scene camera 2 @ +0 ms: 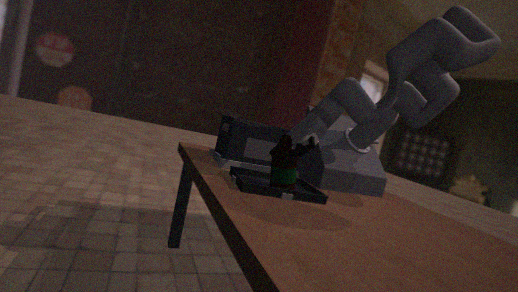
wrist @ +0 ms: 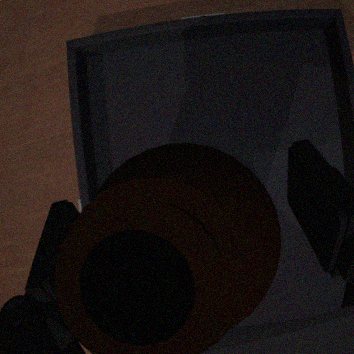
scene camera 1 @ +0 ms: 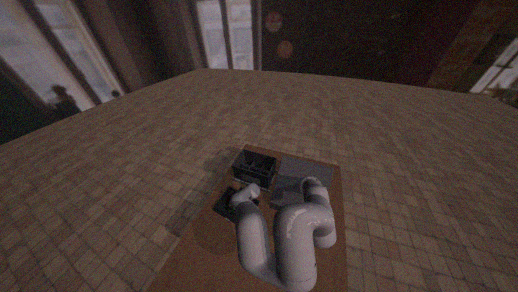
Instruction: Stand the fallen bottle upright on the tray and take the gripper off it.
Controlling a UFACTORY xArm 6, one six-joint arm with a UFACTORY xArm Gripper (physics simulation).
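Places are measured from the arm's base along level axes (x ahead, y right, z down), in metres.
Pixels of known places: gripper, fingertip midpoint: (scene camera 2: pixel 278 159); arm's base at its link origin: (scene camera 2: pixel 356 141).
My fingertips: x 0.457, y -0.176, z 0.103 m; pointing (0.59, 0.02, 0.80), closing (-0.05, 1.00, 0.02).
For each thing: its top centre in the pictures, then the offset to it from my fingertips.
- dark brown bottle at its top centre: (scene camera 2: pixel 290 135) dx -0.016, dy -0.005, dz -0.075 m
- dark crate with compartments, top centre: (scene camera 2: pixel 261 123) (scene camera 1: pixel 254 161) dx -0.067, dy +0.297, dz -0.084 m
The dark brown bottle (scene camera 2: pixel 283 165) (wrist: pixel 215 210) with a green label stands upright on the tray (scene camera 2: pixel 257 190) (wrist: pixel 75 125); its foot is partly hidden by the tray wall in scene camera 2. In scene camera 1 the tray (scene camera 1: pixel 219 211) shows at the left of the table, and the arm hides the bottle. My gripper (wrist: pixel 183 198) is open, with one finger on each side of the bottle. A gap shows between the bottle and the right finger in the wrist view; the left finger is very close to the bottle's outline, and contact there cannot be told.
A dark crate with compartments (scene camera 1: pixel 244 175) (scene camera 2: pixel 231 140) stands right behind the tray. A grey block (scene camera 1: pixel 317 169) (scene camera 2: pixel 355 181) lies beside the crate, near the arm's base. The table edge (scene camera 2: pixel 215 212) runs close to the tray.
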